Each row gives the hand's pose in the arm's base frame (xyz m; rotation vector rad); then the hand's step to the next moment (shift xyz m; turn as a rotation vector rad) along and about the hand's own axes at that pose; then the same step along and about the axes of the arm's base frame.
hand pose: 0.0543 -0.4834 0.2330 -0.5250 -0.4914 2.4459
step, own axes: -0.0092 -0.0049 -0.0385 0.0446 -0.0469 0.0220
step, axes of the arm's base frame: 0.0272 0.0067 -0.0283 -0.0222 0.0579 0.0287
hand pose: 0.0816 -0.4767 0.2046 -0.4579 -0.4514 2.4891
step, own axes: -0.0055 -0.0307 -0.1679 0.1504 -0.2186 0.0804
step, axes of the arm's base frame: 0.0878 0.0573 -0.1348 -0.0492 0.2414 0.1271
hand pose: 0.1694 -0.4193 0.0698 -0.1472 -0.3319 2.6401
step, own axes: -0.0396 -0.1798 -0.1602 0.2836 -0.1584 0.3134
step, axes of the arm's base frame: 0.1401 0.1692 -0.1063 -0.2307 0.2036 0.3302
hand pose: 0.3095 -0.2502 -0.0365 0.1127 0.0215 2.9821
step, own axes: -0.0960 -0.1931 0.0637 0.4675 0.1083 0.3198
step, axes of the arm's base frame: 0.1295 0.1762 0.0525 -0.4529 -0.0308 0.3556
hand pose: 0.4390 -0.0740 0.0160 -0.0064 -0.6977 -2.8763
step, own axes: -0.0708 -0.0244 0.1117 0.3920 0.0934 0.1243
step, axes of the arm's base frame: 0.0610 0.0845 0.0850 -0.3738 -0.0935 0.1714
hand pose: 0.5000 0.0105 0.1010 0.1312 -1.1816 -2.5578
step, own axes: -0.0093 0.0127 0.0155 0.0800 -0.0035 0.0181
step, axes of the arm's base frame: 0.0086 0.0066 0.0193 -0.0803 -0.0107 0.0132
